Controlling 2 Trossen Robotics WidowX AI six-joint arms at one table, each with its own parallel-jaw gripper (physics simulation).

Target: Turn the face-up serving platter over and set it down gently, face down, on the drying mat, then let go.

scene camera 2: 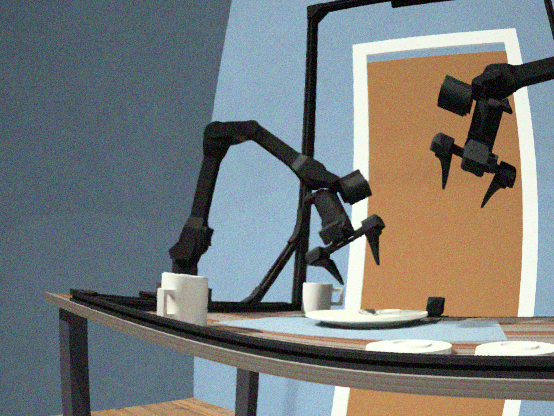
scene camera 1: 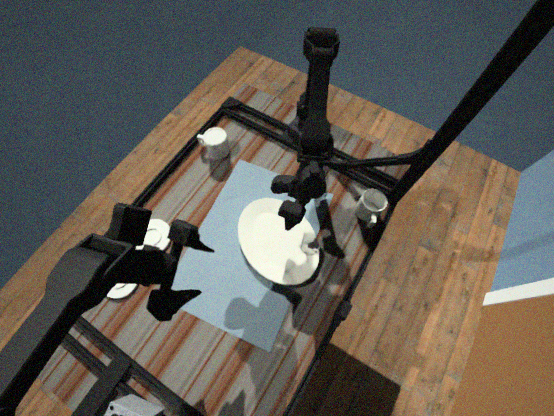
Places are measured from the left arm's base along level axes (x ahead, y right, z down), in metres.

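Where they show: left gripper, between the fingertips: (scene camera 2: 462, 198) (scene camera 1: 206, 271); right gripper, between the fingertips: (scene camera 2: 360, 275) (scene camera 1: 291, 220).
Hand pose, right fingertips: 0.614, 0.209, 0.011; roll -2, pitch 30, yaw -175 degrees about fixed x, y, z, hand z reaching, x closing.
Note:
Each offset is from my right fingertips to the top centre of the thing, as dx, dy, dz. Level surfaces: height alone.
The white oval serving platter @[-0.038, -0.028, +0.083] (scene camera 1: 265, 240) (scene camera 2: 395, 315) rests face up on the light-blue drying mat @[dz +0.108] (scene camera 1: 240, 190) (scene camera 2: 472, 330). In scene camera 1, its lower-right rim reaches past the mat's right edge, and shadows fall on it. My right gripper (scene camera 1: 286, 206) (scene camera 2: 360, 274) is open and empty above the platter, apart from it. In scene camera 1, it covers part of the platter's upper-right rim. My left gripper (scene camera 1: 207, 270) (scene camera 2: 463, 198) is open and empty, high above the table, left of the platter in scene camera 1.
One white mug @[+0.224, -0.362, +0.024] (scene camera 1: 216, 145) (scene camera 2: 190, 300) stands beyond the mat's upper-left corner in scene camera 1, another mug @[+0.143, +0.225, +0.024] (scene camera 1: 372, 206) (scene camera 2: 316, 297) right of the mat. Two saucers @[-0.155, -0.413, +0.095] (scene camera 1: 159, 229) (scene camera 2: 410, 346) lie left of it, partly behind the left arm. A black frame (scene camera 1: 170, 172) (scene camera 2: 309, 100) borders the work area.

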